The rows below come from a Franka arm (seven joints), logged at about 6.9 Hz.
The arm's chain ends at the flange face. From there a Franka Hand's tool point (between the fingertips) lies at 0.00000 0.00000 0.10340 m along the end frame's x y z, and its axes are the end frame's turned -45 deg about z.
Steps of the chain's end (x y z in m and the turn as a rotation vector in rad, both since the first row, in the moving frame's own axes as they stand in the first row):
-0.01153 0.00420 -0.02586 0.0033 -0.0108 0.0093
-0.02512 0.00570 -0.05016 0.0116 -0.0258 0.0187
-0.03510 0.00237 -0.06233 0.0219 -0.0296 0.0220
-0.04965 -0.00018 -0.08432 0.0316 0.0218 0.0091
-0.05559 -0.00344 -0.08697 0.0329 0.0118 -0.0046
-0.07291 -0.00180 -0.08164 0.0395 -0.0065 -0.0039
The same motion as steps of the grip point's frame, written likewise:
-0.01167 -0.00622 -0.02587 0.0100 -0.0053 0.0093
-0.02281 -0.01648 -0.05020 0.0264 -0.0100 0.0187
-0.02702 -0.02691 -0.06240 0.0364 -0.0054 0.0220
-0.03107 -0.03593 -0.08440 0.0069 0.0378 0.0091
-0.03361 -0.04329 -0.08703 0.0149 0.0316 -0.0046
-0.04788 -0.05620 -0.08172 0.0325 0.0233 -0.0039

